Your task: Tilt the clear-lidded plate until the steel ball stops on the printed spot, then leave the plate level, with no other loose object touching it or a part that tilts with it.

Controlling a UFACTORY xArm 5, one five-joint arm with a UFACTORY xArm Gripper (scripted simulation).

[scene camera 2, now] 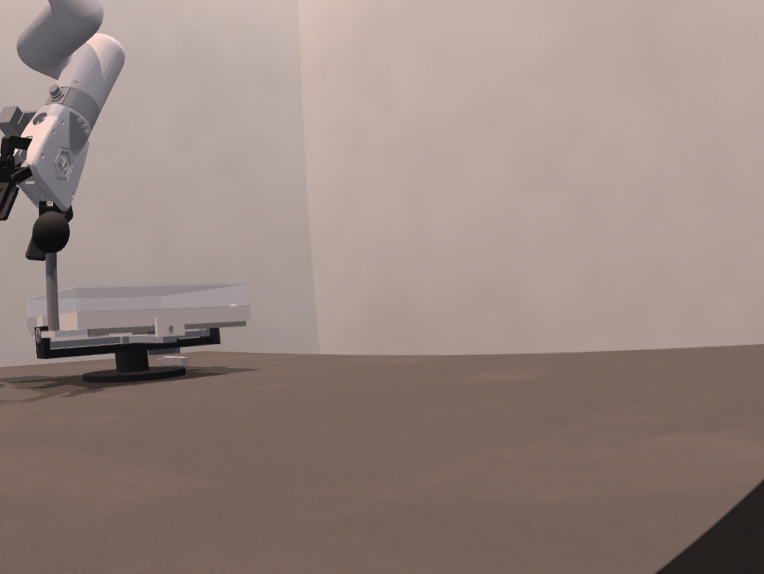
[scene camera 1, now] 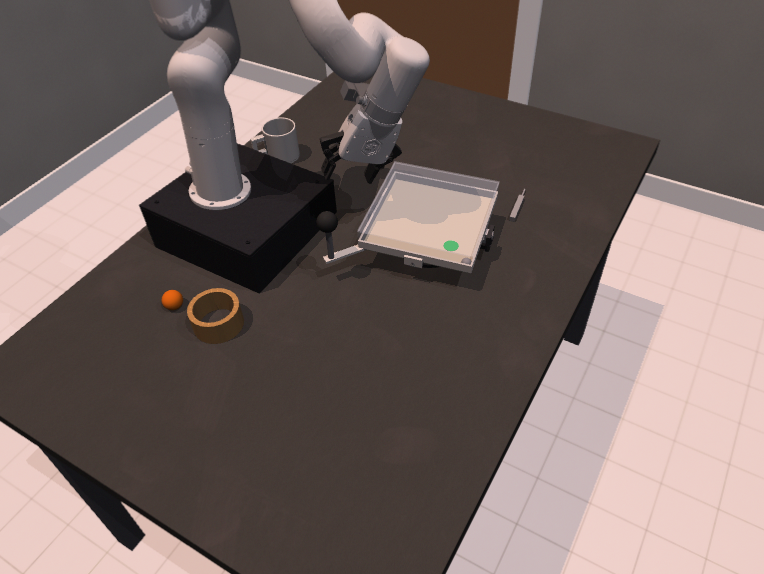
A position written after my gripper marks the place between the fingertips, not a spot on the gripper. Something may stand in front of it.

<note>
In view: my gripper (scene camera 2: 15, 240) and a clear-lidded plate (scene camera 1: 424, 215).
My gripper also shows in scene camera 1 (scene camera 1: 346, 176).
</note>
